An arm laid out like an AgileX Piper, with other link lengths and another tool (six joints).
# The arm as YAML. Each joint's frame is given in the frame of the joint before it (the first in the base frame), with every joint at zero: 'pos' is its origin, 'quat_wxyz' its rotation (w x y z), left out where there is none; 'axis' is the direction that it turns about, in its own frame. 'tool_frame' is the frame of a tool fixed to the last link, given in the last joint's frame.
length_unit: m
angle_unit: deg
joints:
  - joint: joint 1
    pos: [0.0, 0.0, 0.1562]
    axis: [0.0, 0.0, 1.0]
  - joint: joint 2
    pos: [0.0, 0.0, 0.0]
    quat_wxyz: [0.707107, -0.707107, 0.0, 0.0]
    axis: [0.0, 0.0, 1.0]
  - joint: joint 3
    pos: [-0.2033, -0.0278, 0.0]
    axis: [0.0, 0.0, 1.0]
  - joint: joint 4
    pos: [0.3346, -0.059, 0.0]
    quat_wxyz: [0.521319, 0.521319, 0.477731, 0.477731]
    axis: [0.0, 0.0, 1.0]
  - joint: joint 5
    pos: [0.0, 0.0, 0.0]
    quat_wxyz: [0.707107, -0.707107, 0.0, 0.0]
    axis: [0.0, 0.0, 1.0]
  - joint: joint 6
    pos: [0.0, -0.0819, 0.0]
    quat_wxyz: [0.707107, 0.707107, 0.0, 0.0]
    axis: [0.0, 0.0, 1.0]
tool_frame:
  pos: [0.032, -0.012, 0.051]
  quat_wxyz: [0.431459, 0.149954, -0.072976, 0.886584]
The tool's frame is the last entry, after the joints.
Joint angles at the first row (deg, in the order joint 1, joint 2, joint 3, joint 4, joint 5, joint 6):
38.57 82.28 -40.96 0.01 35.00 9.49
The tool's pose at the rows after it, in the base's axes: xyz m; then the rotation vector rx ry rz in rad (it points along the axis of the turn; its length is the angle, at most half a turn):
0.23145 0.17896 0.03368 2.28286 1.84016 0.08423
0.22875 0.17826 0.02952 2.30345 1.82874 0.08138
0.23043 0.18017 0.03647 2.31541 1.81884 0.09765
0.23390 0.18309 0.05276 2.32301 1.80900 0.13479
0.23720 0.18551 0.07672 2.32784 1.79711 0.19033
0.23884 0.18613 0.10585 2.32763 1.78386 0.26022
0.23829 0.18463 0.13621 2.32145 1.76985 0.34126
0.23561 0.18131 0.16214 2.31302 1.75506 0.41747
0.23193 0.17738 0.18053 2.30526 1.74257 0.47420
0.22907 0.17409 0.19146 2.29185 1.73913 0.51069
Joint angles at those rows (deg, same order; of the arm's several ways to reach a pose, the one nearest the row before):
38.57 82.83 -38.65 1.05 32.74 10.02
38.57 82.95 -37.93 1.54 31.92 10.57
38.57 81.90 -38.27 1.61 32.63 11.08
38.57 79.35 -38.95 1.47 34.37 11.56
38.58 75.38 -39.67 1.16 36.86 12.08
38.57 70.32 -40.28 0.71 39.79 12.52
38.58 64.79 -40.70 0.20 42.55 12.76
38.57 59.66 -40.77 -0.29 44.74 12.90
38.57 55.59 -40.57 -0.69 46.34 13.00
38.58 52.90 -40.28 -0.97 47.30 12.67

